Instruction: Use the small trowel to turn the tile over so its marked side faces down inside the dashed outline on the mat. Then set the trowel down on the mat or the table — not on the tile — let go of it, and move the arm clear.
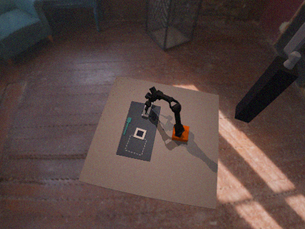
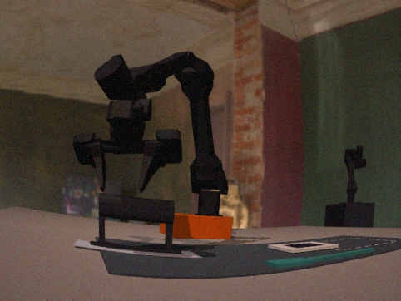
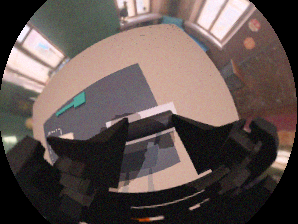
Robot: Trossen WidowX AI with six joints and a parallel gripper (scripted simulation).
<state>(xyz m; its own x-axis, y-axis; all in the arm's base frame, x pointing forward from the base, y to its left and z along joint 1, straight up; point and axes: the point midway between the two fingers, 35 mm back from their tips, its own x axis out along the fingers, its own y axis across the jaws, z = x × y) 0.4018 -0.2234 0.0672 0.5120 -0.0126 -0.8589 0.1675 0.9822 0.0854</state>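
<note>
Right now my gripper tip is 34 cm to the right of the white tile, 9 cm above it and 5 cm past it. Also, from my gripper tip: teal trowel: 28 cm to the left, 12 cm ahead, 9 cm below.
</note>
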